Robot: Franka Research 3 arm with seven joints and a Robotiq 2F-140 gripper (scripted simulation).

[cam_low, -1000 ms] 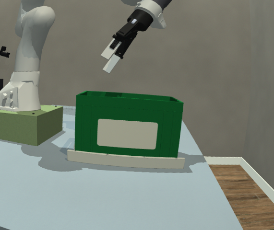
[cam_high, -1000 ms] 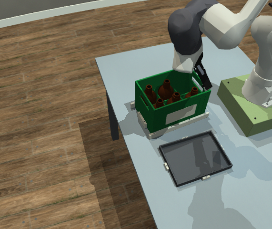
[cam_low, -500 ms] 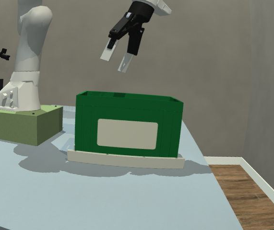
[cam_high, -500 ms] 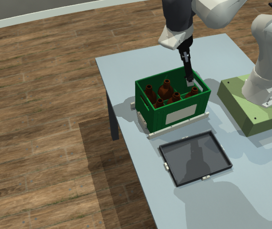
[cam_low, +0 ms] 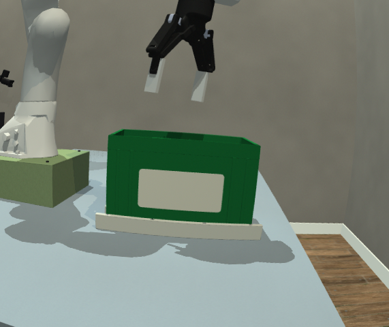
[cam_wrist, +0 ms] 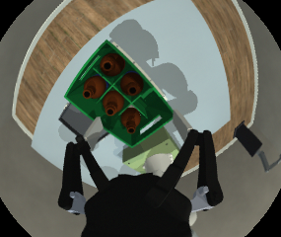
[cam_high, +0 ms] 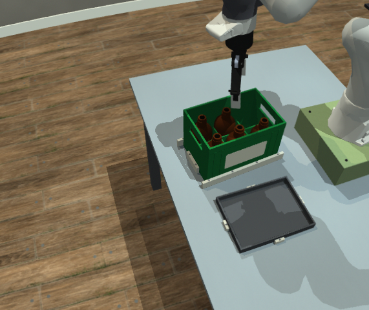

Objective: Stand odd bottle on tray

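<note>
Now: the bottle 17 cm below my hand, 3 cm ahead of it and 1 cm to the right of it. From my hand the other things lie so: dark tray 30 cm to the left, 25 cm below; then green crate 18 cm below, 3 cm to the left, 2 cm ahead.
</note>
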